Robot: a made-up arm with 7 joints.
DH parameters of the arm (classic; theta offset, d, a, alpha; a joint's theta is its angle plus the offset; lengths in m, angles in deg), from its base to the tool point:
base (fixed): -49.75 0 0.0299 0
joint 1: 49.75 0.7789 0.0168 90
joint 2: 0 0.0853 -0.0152 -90
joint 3: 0 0.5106 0.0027 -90
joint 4: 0 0.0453 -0.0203 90
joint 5: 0 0.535 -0.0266 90
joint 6: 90 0.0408 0.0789 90
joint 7: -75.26 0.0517 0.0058 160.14
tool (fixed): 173.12 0.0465 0 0
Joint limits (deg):
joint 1: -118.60..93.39
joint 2: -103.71..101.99
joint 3: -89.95..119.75
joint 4: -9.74..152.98
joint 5: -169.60..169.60
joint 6: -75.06..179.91
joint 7: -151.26..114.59
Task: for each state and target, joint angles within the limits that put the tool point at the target. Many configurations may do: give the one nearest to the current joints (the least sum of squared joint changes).
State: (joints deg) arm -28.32 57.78 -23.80 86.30 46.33 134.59 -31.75
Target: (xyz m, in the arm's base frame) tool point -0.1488 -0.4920 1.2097
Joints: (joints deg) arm -6.55 51.97 -50.71 110.87 51.28 131.46 -32.97
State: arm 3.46 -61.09 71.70 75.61 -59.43 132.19 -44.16
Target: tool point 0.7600 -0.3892 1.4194
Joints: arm -29.29 -55.99 77.22 23.46 -54.26 112.92 -46.05
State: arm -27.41 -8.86 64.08 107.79 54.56 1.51 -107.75
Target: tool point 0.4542 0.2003 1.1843
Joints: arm -30.69 9.23 57.84 103.00 53.75 2.13 -106.58
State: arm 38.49 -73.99 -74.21 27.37 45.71 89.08 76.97
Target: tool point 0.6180 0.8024 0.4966
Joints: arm 71.28 -103.71 -60.93 32.99 44.38 101.48 76.11
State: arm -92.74 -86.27 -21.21 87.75 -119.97 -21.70 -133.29
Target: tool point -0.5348 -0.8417 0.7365
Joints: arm -103.62 -61.09 -34.13 71.57 -118.21 -23.83 -133.59
